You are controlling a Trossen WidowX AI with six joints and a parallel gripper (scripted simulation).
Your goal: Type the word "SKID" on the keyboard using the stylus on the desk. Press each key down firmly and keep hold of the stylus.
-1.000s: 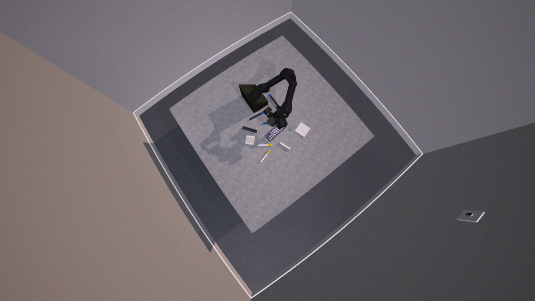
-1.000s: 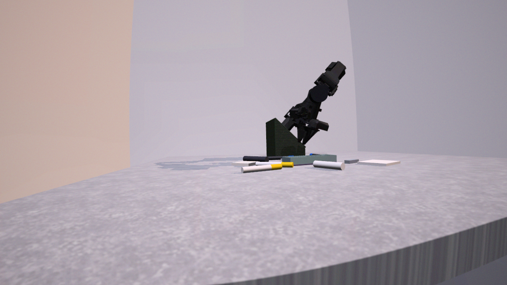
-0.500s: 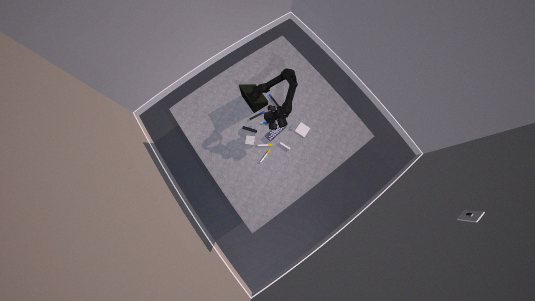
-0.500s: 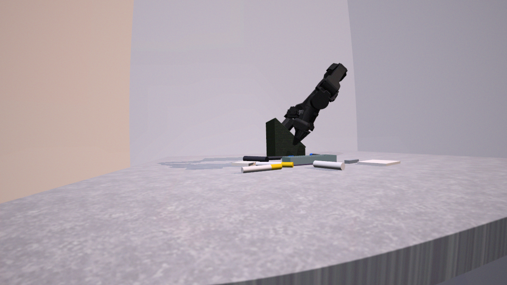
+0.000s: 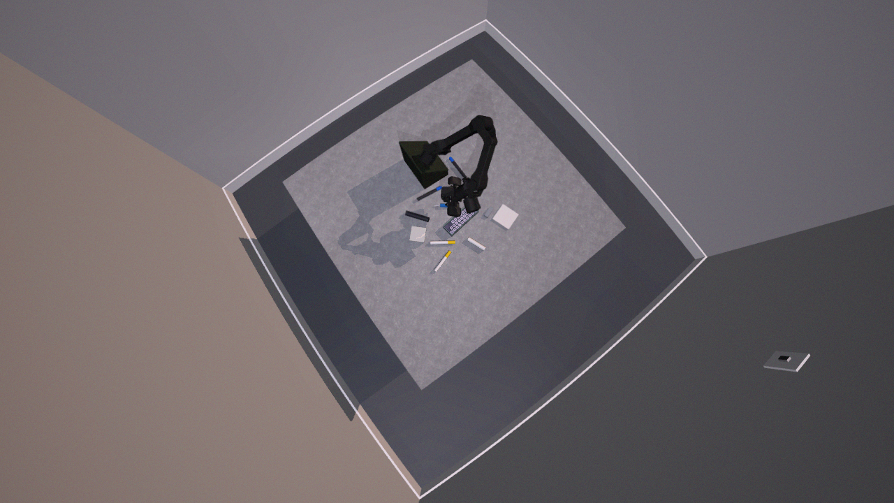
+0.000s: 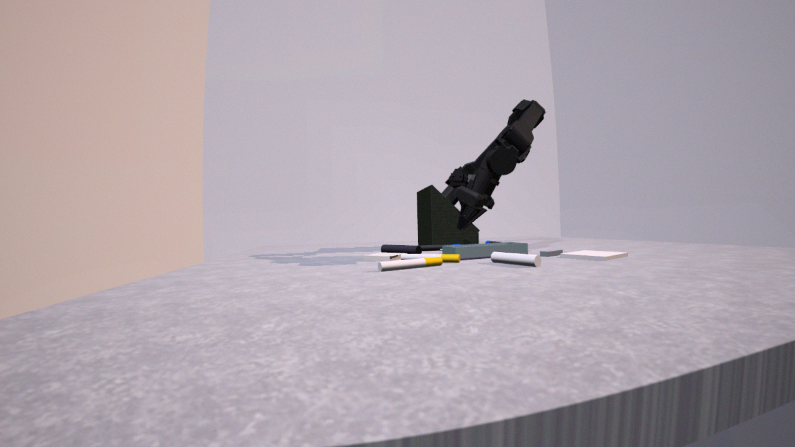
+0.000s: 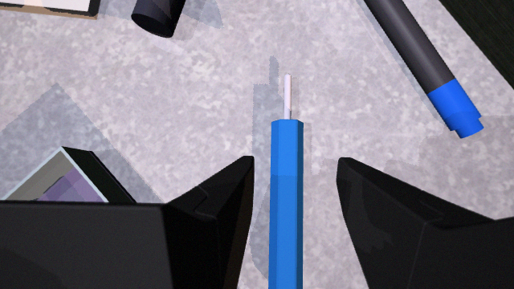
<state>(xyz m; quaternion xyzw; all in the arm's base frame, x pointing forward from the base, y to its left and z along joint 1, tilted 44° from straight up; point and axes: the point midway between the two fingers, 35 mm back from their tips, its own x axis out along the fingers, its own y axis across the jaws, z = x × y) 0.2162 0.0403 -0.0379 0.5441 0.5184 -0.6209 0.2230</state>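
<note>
The blue stylus is 50 mm below my gripper tip, 10 mm to the right of it and 10 mm behind it. Also, from my gripper tip: black cylinder 150 mm to the right, 50 mm below, 20 mm behind; then small white square 190 mm to the right, 60 mm below, 50 mm ahead; then white cylinder 250 mm ahead, 50 mm below, 20 mm to the left.
</note>
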